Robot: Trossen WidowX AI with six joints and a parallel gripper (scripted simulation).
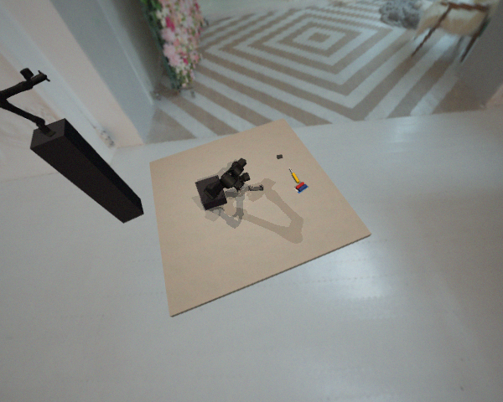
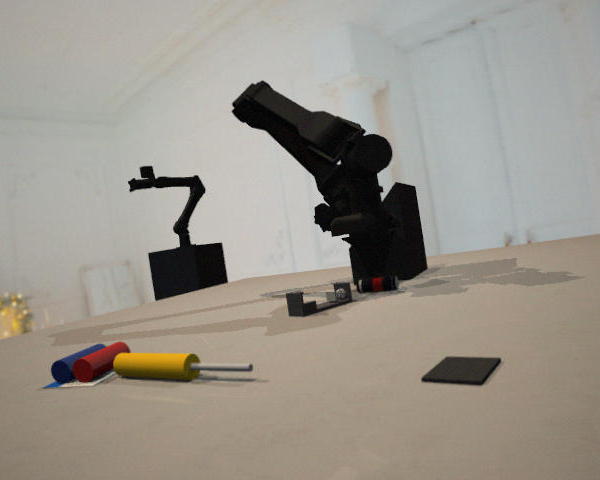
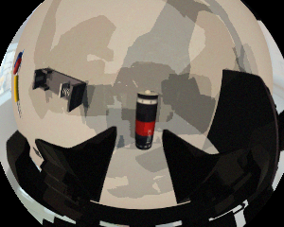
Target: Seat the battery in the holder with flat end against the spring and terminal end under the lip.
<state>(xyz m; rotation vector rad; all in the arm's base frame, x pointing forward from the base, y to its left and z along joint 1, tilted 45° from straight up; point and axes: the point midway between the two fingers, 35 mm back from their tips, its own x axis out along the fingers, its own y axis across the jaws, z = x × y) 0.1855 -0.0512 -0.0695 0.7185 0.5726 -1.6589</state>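
Now: gripper tip 1 cm past the battery and 2 cm above it. Also, from my gripper tip: flat black square (43 cm ahead, 13 cm to the left, 3 cm below); yellow-handled screwdriver (42 cm ahead, 10 cm to the right, 2 cm below).
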